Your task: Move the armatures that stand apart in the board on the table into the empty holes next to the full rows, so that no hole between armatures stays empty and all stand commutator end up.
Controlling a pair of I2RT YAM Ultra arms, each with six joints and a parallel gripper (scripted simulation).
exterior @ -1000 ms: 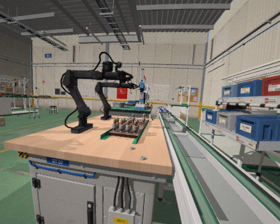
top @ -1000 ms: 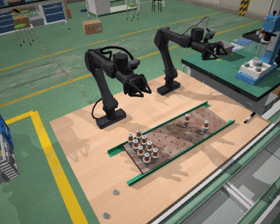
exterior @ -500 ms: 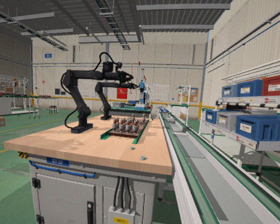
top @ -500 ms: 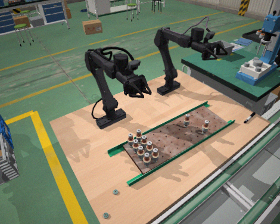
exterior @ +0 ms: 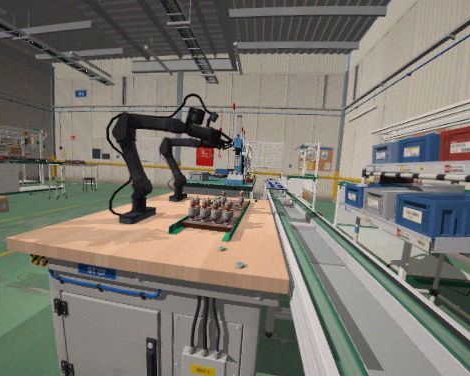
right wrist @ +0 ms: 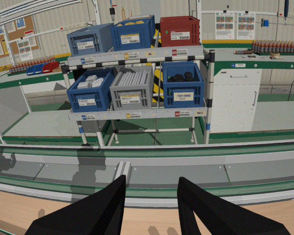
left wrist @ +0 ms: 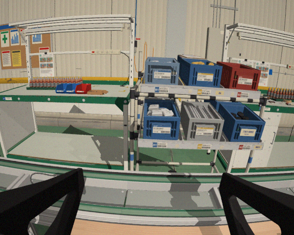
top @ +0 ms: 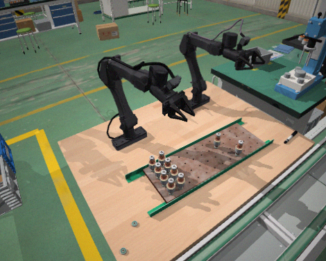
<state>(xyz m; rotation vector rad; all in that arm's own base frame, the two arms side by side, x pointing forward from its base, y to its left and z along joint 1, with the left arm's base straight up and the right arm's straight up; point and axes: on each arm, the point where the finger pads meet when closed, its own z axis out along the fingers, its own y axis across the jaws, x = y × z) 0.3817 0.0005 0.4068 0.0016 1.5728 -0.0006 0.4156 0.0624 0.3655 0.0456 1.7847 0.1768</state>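
My right gripper is now 38 cm above the brown board, 19 cm to the right of it and 3 cm past it. Also, from my right hand: black marker (68 cm to the left, 38 cm below, 19 cm ahead).
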